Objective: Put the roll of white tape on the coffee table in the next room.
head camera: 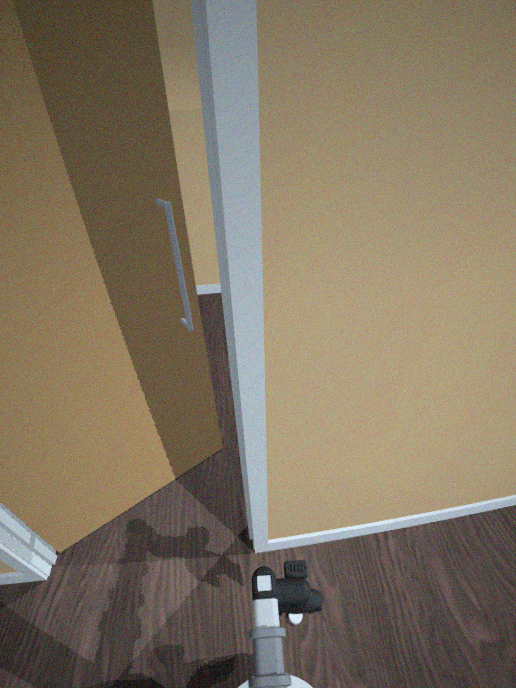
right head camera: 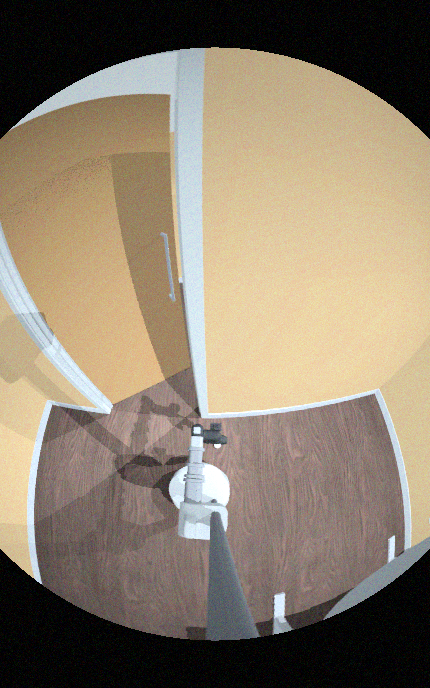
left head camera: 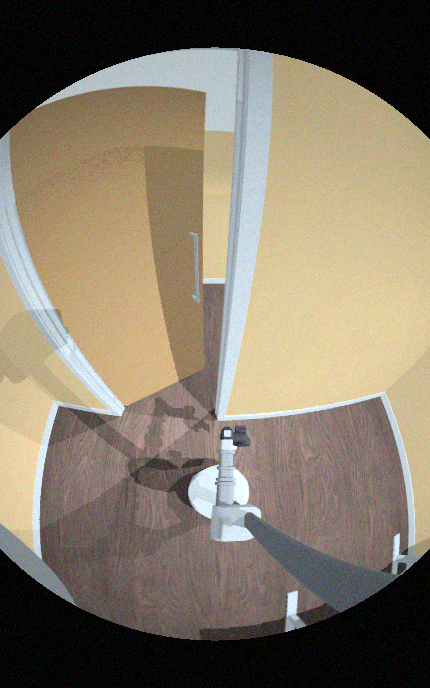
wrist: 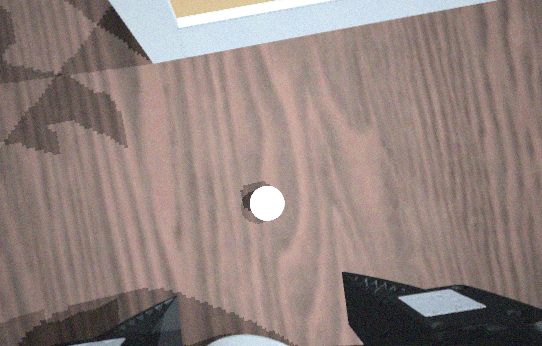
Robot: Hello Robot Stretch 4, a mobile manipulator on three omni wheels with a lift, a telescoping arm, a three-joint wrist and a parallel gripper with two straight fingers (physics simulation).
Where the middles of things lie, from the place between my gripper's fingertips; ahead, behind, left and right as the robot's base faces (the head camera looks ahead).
Right now my hand is 34 cm above the roll of white tape (wrist: 267,203), 4 cm short of it and 2 cm to the left of it.
